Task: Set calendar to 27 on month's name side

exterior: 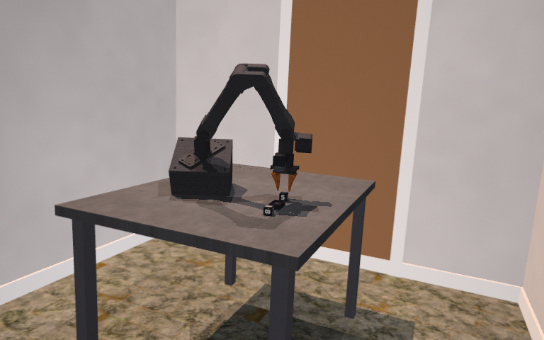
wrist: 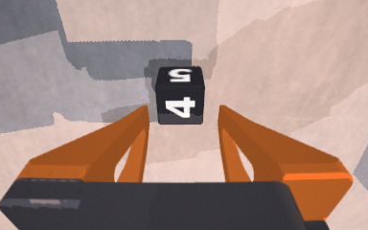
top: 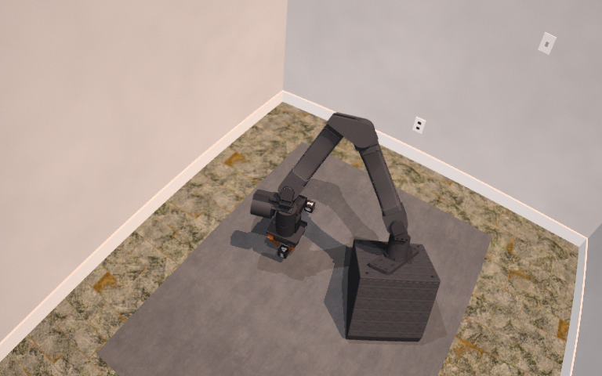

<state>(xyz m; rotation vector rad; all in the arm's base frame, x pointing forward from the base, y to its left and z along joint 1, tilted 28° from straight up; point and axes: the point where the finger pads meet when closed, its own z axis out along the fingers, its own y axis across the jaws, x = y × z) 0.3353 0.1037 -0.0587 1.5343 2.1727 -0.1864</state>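
Right now my hand is 3 cm above the black cube. From my hand the other things lie so: black digit cube: 6 cm ahead, 21 cm to the right, 3 cm below; black tray: 3 cm ahead, 10 cm to the right, 4 cm below.
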